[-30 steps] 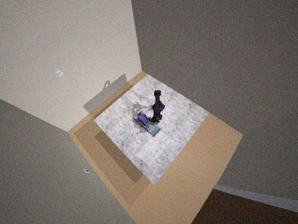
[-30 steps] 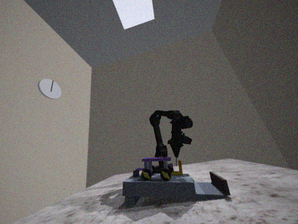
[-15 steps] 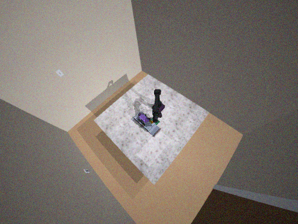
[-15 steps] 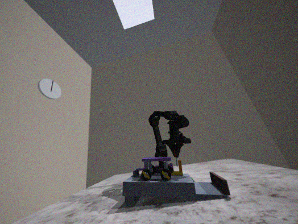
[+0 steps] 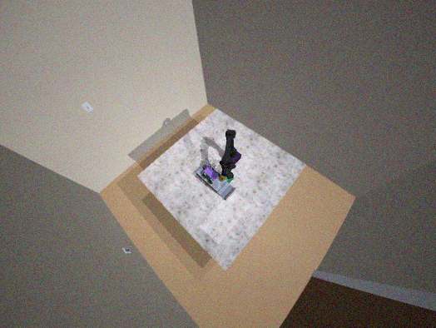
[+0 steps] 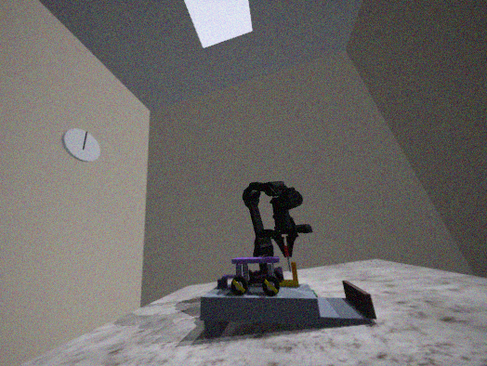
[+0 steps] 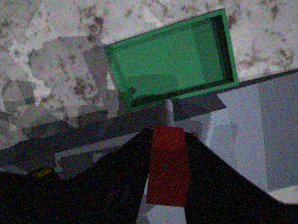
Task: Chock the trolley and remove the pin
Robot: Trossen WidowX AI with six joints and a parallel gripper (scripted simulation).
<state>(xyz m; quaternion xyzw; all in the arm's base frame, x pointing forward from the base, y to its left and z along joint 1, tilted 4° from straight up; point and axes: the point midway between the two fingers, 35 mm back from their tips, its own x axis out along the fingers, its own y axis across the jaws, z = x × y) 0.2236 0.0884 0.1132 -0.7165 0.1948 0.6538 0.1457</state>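
Now: gripper tip 5 cm short of the yellow chock, 5 cm above it and 2 cm to the left of it. Round my gripper tip: purple trolley (11 cm to the right, 9 cm ahead, 3 cm below); grey ramp (12 cm to the right, 9 cm below, 9 cm ahead); red-headed stop pin (right at my gripper tip).
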